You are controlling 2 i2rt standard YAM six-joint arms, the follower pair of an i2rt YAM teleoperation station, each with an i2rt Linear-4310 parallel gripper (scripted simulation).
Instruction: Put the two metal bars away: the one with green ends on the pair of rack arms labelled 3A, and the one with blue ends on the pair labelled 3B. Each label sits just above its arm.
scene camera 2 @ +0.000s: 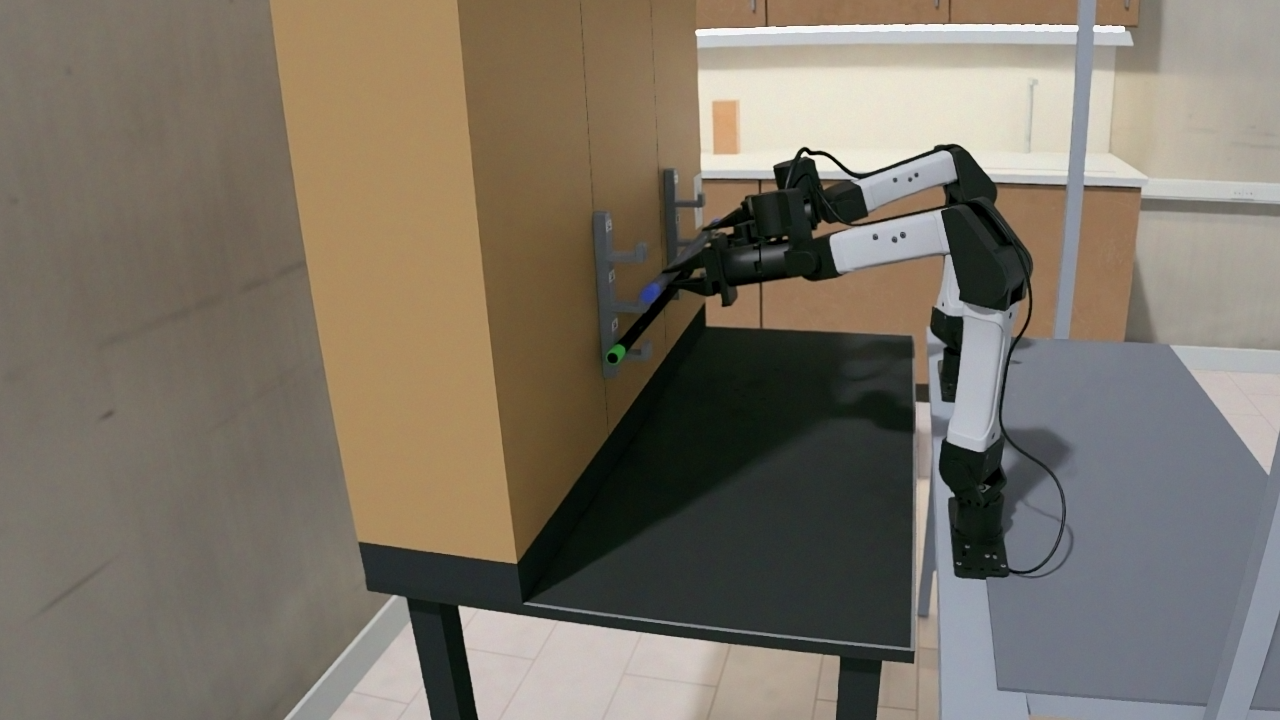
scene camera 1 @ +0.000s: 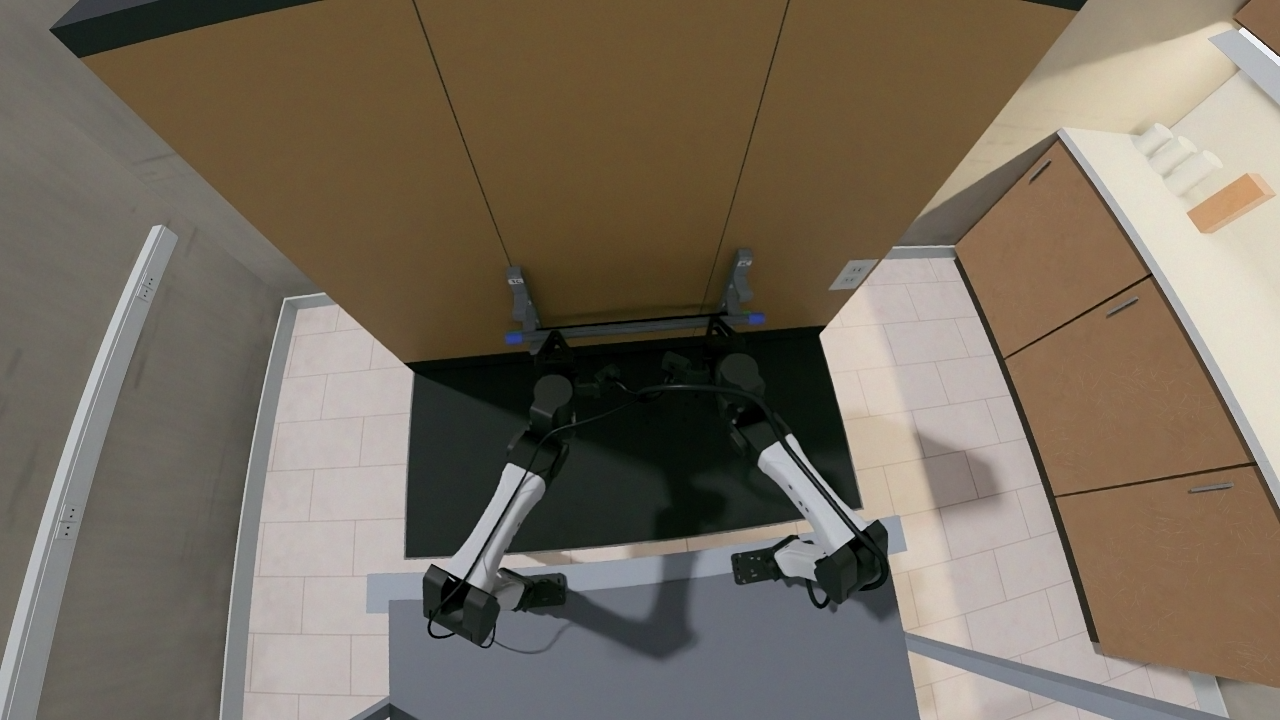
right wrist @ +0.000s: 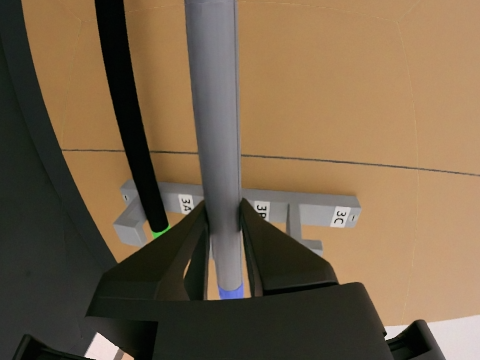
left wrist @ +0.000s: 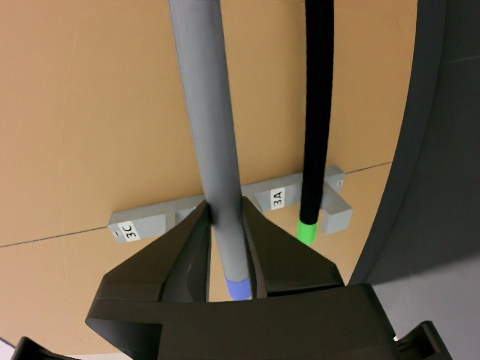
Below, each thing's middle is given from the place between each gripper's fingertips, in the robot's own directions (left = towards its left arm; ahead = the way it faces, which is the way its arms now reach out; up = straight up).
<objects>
The blue-ended grey bar (scene camera 1: 688, 323) lies 15 cm to the left of my right hand. Also, from my right hand: green-ended black bar (scene camera 2: 617, 352): 15 cm to the left, 9 cm below, 6 cm ahead.
I see the blue-ended grey bar 1 cm ahead of my left hand and 15 cm to the right of it. Round my left hand: green-ended black bar: 6 cm ahead, 15 cm to the right, 9 cm below.
</objects>
